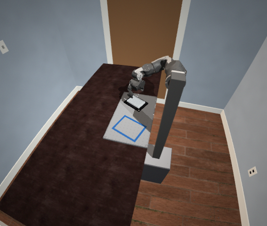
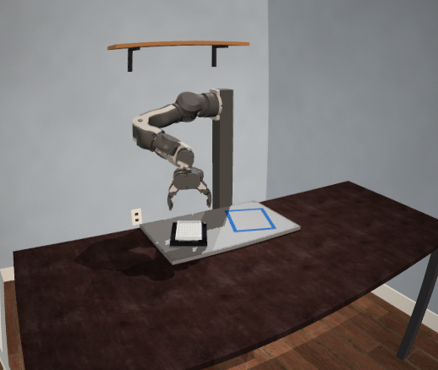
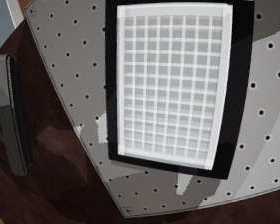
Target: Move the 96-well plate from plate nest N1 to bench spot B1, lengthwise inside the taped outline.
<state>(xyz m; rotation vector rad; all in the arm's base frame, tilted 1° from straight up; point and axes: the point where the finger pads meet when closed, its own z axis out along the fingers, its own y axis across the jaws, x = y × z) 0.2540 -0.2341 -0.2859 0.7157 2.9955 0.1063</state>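
The white 96-well plate is 1 cm behind my hand and 9 cm below it. From my hand the other things lie so: black plate nest N1: 1 cm behind, 10 cm below.
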